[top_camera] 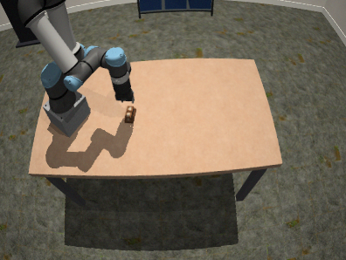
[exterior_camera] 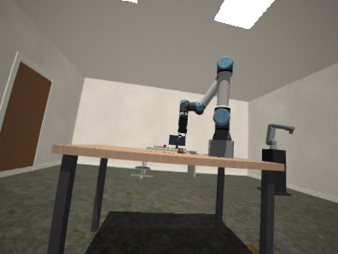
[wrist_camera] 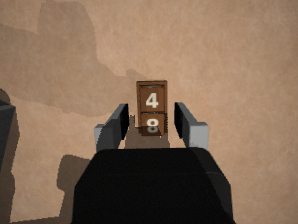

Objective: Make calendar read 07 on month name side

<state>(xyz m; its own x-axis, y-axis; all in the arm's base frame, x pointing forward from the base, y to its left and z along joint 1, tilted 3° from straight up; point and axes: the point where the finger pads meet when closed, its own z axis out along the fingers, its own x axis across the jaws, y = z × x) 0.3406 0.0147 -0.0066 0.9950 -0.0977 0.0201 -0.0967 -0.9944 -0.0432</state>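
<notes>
My hand is 20 mm to the left of the brown calendar tray and 110 mm above it.
</notes>
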